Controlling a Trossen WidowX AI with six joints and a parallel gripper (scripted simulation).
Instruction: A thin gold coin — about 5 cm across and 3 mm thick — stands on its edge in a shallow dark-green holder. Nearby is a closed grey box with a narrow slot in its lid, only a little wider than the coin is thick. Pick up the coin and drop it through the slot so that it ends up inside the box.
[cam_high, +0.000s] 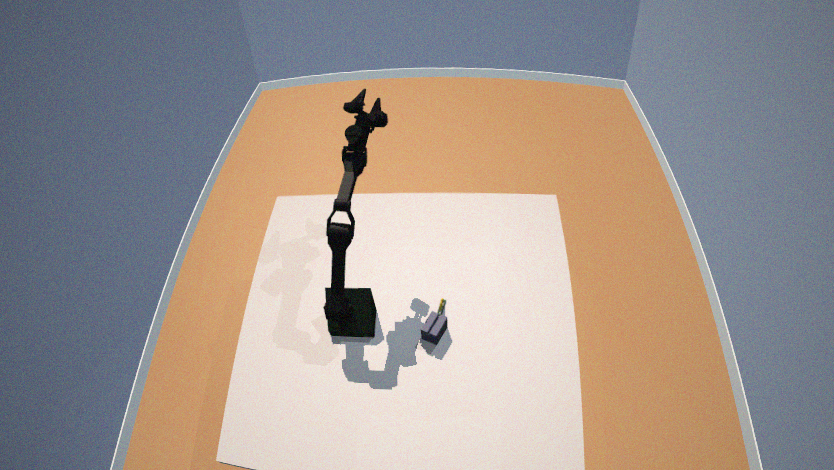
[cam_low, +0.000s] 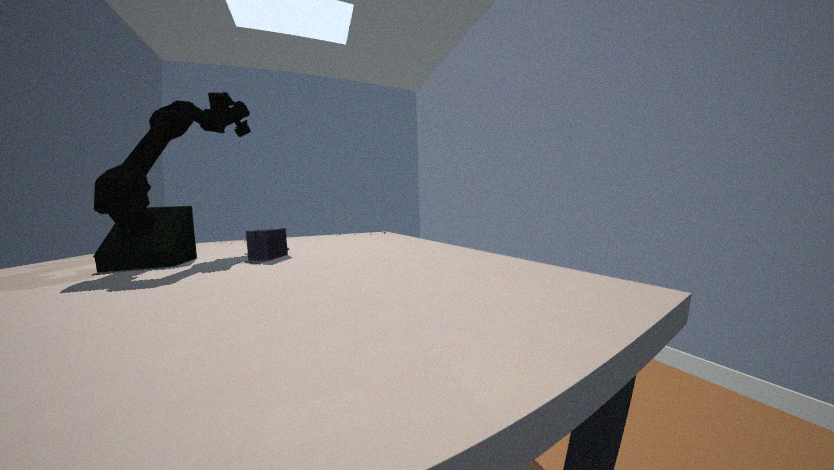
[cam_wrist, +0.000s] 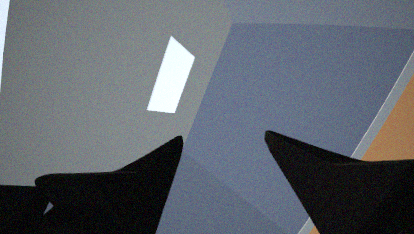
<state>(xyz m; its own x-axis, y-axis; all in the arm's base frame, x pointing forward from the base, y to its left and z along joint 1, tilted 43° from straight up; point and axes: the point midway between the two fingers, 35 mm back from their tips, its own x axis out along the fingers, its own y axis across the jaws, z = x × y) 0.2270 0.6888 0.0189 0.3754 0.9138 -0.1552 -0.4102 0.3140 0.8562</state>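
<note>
The gold coin lies 16 cm ahead of my gripper tip, 50 cm to the right of it and 60 cm below it.
</note>
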